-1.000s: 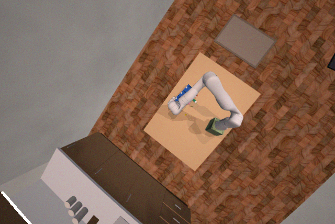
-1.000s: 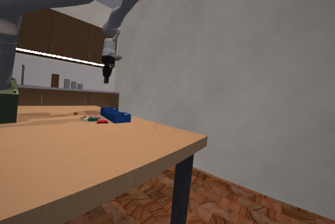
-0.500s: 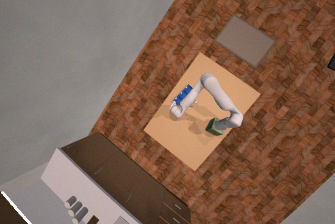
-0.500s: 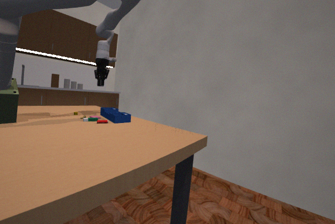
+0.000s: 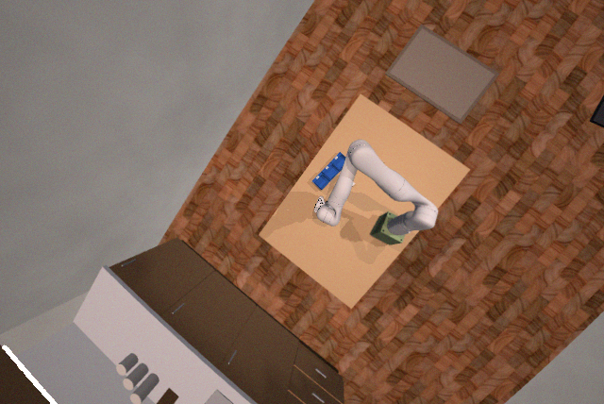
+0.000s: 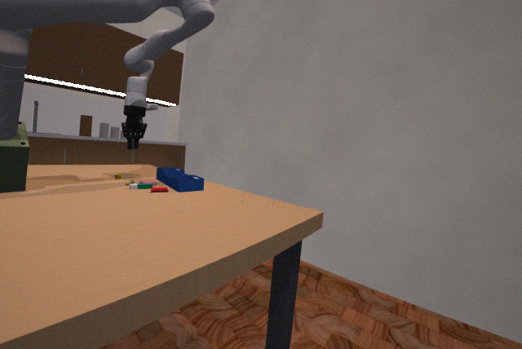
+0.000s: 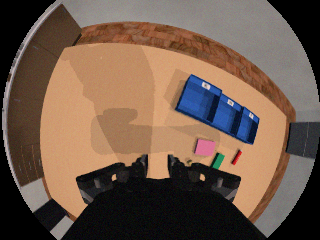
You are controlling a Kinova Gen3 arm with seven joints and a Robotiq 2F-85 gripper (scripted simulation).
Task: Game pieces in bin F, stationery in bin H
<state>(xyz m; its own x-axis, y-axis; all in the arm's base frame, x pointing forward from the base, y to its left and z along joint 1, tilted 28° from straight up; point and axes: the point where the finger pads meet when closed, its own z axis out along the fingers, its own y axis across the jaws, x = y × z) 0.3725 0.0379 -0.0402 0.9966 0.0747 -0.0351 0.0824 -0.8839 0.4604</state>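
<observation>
Now: hand 12 cm above the yellow piece, 4 cm past it and 3 cm to the right of it. From my hand the other things lie so: green piece (16 cm to the right, 12 cm below, 5 cm behind); pink block (13 cm below, 12 cm to the right); thin golden thing (12 cm below, 9 cm to the right, 5 cm behind).
</observation>
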